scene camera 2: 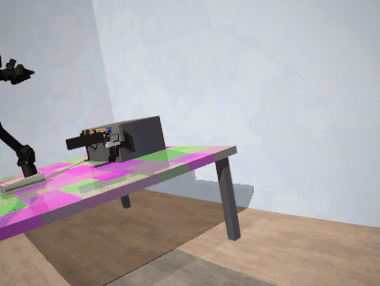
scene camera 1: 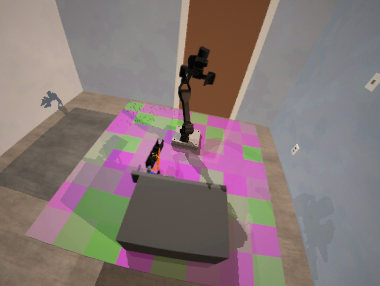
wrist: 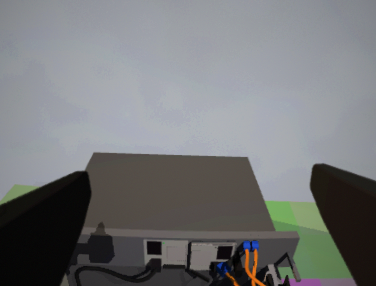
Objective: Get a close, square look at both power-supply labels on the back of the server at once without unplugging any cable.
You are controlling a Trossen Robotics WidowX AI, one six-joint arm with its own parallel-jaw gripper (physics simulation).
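Pixels of known places: gripper, fingertip midpoint: (scene camera 2: 32, 74) (scene camera 1: 195, 82) (wrist: 201, 179); arm's base, link origin: (scene camera 2: 30, 175) (scene camera 1: 184, 139).
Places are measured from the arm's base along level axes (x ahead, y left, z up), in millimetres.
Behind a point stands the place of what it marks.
The grey server (scene camera 1: 175, 215) {x 636, y 74, z 158 mm} (scene camera 2: 145, 137) {x 652, y -135, z 52 mm} (wrist: 175, 192) {x 596, y 66, z 158 mm} lies on the table, its back towards the arm. In the wrist view both light power-supply labels, the left label (wrist: 176, 254) {x 451, y 51, z 113 mm} and the right label (wrist: 202, 255) {x 444, y 0, z 123 mm}, show near the bottom edge, nearly level, small and foreshortened from above. Their print is too blurred to read. Orange cables (wrist: 255, 262) {x 417, y -98, z 141 mm} with blue plugs (wrist: 251, 245) {x 454, y -94, z 147 mm} hang right of them. A black power cable (wrist: 115, 275) {x 424, y 173, z 64 mm} runs below the left label. My gripper (scene camera 1: 198, 75) (scene camera 2: 32, 73) {x 131, y 28, z 516 mm} (wrist: 201, 179) {x 131, y 28, z 516 mm} is open and empty, high above the table and back from the server.
A black cable arm (scene camera 1: 154, 152) {x 312, y -128, z 143 mm} (scene camera 2: 77, 143) {x 241, y -148, z 112 mm} sticks out behind the server towards the robot's side. The robot's base plate (scene camera 1: 187, 142) {x 29, y 30, z 0 mm} (scene camera 2: 22, 184) {x -65, y -92, z -20 mm} stands on the checkered table (scene camera 1: 100, 207) {x 625, y -344, z -48 mm} (scene camera 2: 120, 181) {x 238, y -568, z -48 mm}. A brown door (scene camera 1: 225, 40) and walls are behind the arm.
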